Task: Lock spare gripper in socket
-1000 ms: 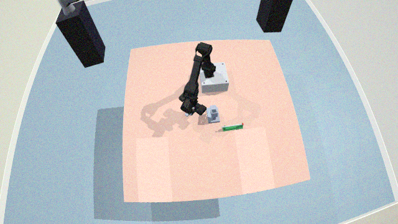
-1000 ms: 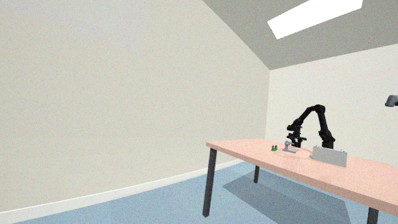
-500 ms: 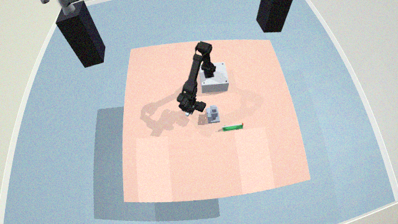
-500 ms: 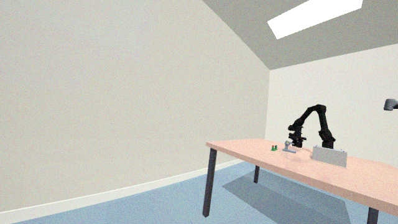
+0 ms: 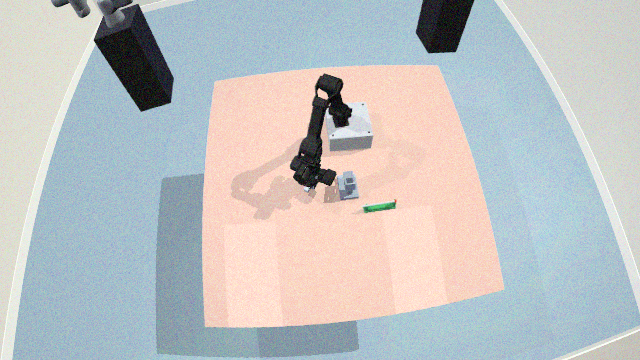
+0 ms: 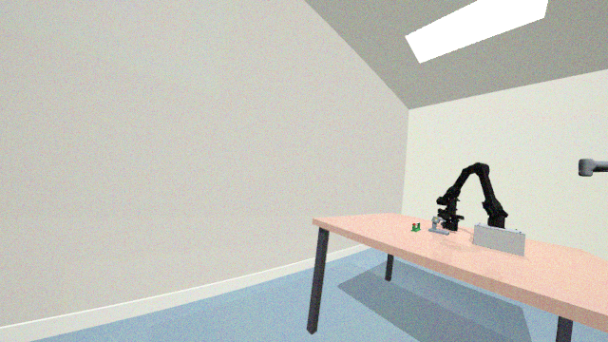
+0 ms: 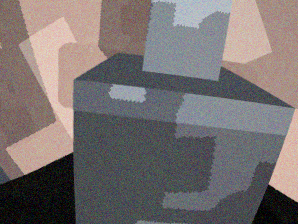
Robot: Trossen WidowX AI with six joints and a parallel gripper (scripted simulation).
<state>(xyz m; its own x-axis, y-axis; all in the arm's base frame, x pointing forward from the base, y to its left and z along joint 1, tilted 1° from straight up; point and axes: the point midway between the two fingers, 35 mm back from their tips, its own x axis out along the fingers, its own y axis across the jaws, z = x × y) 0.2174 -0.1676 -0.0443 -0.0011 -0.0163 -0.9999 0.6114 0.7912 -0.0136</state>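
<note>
Right now my gripper tip is 140 mm to the right of the mount socket, 70 mm short of it and 30 mm below it. Round my gripper tip: spare gripper 20 mm above, 10 mm to the right, 10 mm ahead; green cradle 250 mm to the left, 180 mm ahead.
</note>
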